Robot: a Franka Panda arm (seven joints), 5 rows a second.
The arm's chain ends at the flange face. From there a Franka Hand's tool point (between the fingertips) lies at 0.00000 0.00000 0.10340 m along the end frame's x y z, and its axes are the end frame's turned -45 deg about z.
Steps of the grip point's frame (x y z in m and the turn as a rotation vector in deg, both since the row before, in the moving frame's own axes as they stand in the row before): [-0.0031, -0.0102, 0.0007, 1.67, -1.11, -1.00]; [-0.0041, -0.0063, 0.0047, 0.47, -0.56, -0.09]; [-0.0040, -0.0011, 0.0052, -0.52, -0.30, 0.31]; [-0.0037, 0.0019, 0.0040, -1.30, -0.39, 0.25]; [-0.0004, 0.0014, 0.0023, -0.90, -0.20, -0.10]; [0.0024, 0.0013, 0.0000, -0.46, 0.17, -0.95]
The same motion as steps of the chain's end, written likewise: [-0.0059, -0.0043, 0.0008, 0.40, -1.97, -1.00]; [-0.0060, -0.0017, 0.0047, -0.06, -0.73, -0.09]; [-0.0039, 0.0010, 0.0052, -0.58, 0.16, 0.31]; [-0.0024, 0.0018, 0.0040, -1.20, 0.64, 0.25]; [-0.0002, -0.0001, 0.0023, -0.78, 0.49, -0.10]; [0.0018, -0.0011, 0.0000, -0.21, 0.45, -0.95]
